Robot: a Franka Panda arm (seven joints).
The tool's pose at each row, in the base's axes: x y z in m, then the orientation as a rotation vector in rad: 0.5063, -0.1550, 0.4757, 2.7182, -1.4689, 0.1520; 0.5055, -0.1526, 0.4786, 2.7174, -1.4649, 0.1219; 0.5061, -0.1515, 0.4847, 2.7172, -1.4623, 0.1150; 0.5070, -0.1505, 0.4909, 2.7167, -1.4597, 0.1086; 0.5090, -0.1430, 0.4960, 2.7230, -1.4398, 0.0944; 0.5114, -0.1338, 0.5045, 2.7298, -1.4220, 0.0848; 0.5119, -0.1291, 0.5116, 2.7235, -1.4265, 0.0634; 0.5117, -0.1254, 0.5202, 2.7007, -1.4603, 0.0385; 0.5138, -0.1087, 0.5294, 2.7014, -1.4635, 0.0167
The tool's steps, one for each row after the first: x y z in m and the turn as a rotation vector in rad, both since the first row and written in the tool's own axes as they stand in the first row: -0.0021, -0.0007, -0.0031, -0.0125, -0.0152, -0.0027; -0.0020, -0.0018, -0.0093, -0.0160, -0.0183, -0.0043; -0.0017, -0.0031, -0.0155, -0.0196, -0.0210, -0.0058; -0.0063, -0.0089, -0.0211, -0.0269, -0.0270, -0.0195; -0.0117, -0.0160, -0.0302, -0.0314, -0.0313, -0.0321; -0.0146, -0.0190, -0.0376, -0.0418, -0.0415, -0.0281; -0.0168, -0.0209, -0.0465, -0.0550, -0.0535, -0.0024; -0.0286, -0.0319, -0.0570, -0.0601, -0.0669, -0.0010
